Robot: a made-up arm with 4 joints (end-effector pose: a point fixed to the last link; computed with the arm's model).
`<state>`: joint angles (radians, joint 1 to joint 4).
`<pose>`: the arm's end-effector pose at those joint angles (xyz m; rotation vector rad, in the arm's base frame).
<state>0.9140 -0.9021 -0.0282 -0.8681</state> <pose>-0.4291 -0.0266 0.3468 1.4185 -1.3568 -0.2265</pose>
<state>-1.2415 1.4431 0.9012 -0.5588</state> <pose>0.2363 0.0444 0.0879 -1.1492 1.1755 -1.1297</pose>
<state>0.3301 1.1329 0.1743 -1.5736</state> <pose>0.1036 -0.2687 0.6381 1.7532 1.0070 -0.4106</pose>
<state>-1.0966 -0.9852 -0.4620 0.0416</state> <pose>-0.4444 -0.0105 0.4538 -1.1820 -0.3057 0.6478</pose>
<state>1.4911 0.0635 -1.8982 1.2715</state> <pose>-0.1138 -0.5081 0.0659 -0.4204 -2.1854 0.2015</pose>
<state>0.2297 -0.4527 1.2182 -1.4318</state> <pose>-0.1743 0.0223 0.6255 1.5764 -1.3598 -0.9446</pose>
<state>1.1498 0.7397 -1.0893 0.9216</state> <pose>-0.0519 -0.5908 0.3308 0.2176 -1.1319 1.0278</pose>
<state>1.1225 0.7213 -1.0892 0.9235</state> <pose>-0.0592 -0.5901 0.3399 0.1944 -1.1137 1.0225</pose>
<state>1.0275 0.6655 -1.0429 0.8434</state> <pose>-0.0854 -0.5855 0.3828 0.1828 -0.9695 1.0305</pose>
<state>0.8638 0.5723 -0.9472 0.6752</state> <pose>-0.1244 -0.5631 0.4607 0.1905 -0.7069 1.0186</pose>
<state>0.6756 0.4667 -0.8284 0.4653</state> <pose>-0.1584 -0.5153 0.5463 0.2173 -0.4241 0.9511</pose>
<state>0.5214 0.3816 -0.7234 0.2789</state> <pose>-0.1782 -0.4605 0.6076 0.2541 -0.2182 0.8541</pose>
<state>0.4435 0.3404 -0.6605 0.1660</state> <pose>-0.1851 -0.4276 0.6347 0.2911 -0.1180 0.7869</pose>
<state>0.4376 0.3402 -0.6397 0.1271</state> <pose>-0.1844 -0.4232 0.6381 0.3234 -0.0924 0.7698</pose>
